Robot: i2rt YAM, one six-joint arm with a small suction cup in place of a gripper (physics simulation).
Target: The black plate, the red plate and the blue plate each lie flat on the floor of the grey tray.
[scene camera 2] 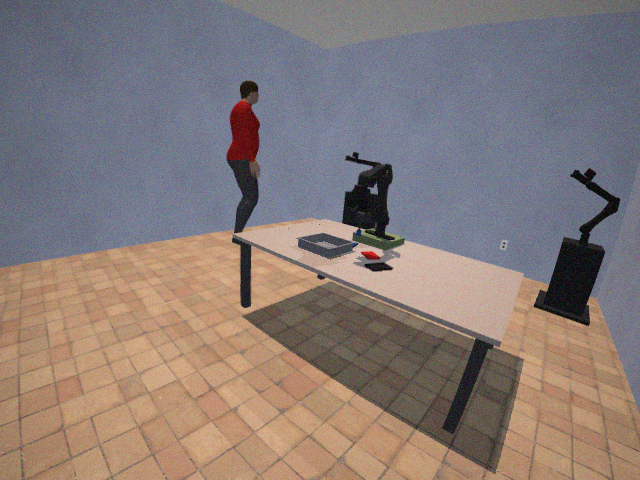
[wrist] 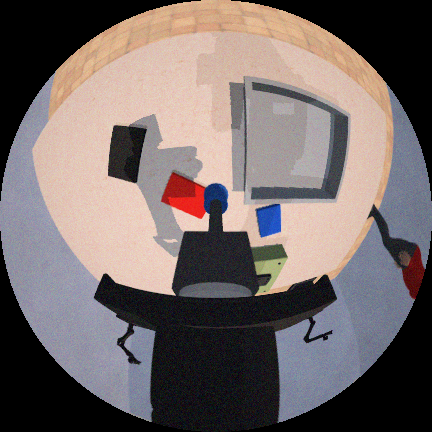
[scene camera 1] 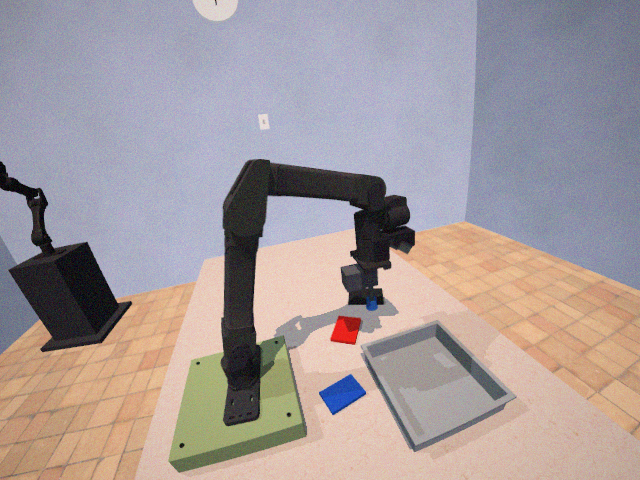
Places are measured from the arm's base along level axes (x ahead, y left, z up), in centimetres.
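Pixels of known places: end effector, tool point: (scene camera 2: 358, 235) (wrist: 215, 193) (scene camera 1: 371, 307); arm's base, origin of the base link: (scene camera 2: 379, 235) (scene camera 1: 245, 381).
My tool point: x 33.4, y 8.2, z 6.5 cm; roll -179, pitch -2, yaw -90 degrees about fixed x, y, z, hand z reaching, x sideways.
Ahead of a thing's pixels: the offset from my tool point to its top centre.
The black plate {dx +5.1, dy +18.7, dz -10.4 cm} (scene camera 1: 357, 298) (scene camera 2: 378, 267) (wrist: 123, 152) lies flat on the table, beyond the red plate in scene camera 1. The red plate {dx -5.8, dy +5.6, dz -10.3 cm} (scene camera 1: 345, 330) (scene camera 2: 370, 255) (wrist: 182, 196) lies flat on the table, partly in the arm's shadow. The blue plate {dx -12.4, dy -13.8, dz -10.3 cm} (scene camera 1: 342, 394) (scene camera 2: 355, 244) (wrist: 269, 220) lies flat between the green base and the grey tray {dx +6.8, dy -17.0, dz -6.3 cm} (scene camera 1: 449, 397) (scene camera 2: 325, 250) (wrist: 275, 145). The tray is empty. My suction cup (scene camera 1: 371, 303) (scene camera 2: 358, 232) (wrist: 216, 199) is open, holds nothing and hangs above the table. In the wrist view it covers the red plate's right corner.
The arm stands on a green base (scene camera 1: 199, 413) (scene camera 2: 369, 238) (wrist: 270, 270) beside the plates. The tray's raised walls stand to the right of the red and blue plates in scene camera 1. A person in a red top (scene camera 2: 244, 131) stands beyond the table.
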